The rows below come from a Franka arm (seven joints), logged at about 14 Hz.
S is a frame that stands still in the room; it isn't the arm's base.
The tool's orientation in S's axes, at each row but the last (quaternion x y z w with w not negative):
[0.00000, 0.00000, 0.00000, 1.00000]
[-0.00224, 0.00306, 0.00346, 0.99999]
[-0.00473, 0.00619, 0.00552, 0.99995]
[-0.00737, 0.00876, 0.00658, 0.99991]
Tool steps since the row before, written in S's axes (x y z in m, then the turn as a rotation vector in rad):
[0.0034, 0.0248, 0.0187, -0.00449, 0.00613, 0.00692]
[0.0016, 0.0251, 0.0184, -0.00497, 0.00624, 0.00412]
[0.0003, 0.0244, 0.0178, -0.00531, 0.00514, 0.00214]
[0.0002, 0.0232, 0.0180, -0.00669, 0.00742, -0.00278]
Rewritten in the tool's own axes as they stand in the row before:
[0.0034, 0.0248, 0.0187, -0.00449, 0.00613, 0.00692]
[0.0017, 0.0250, 0.0185, -0.00495, 0.00626, 0.00412]
[0.0003, 0.0242, 0.0180, -0.00528, 0.00518, 0.00212]
[0.0002, 0.0229, 0.0183, -0.00654, 0.00755, -0.00279]

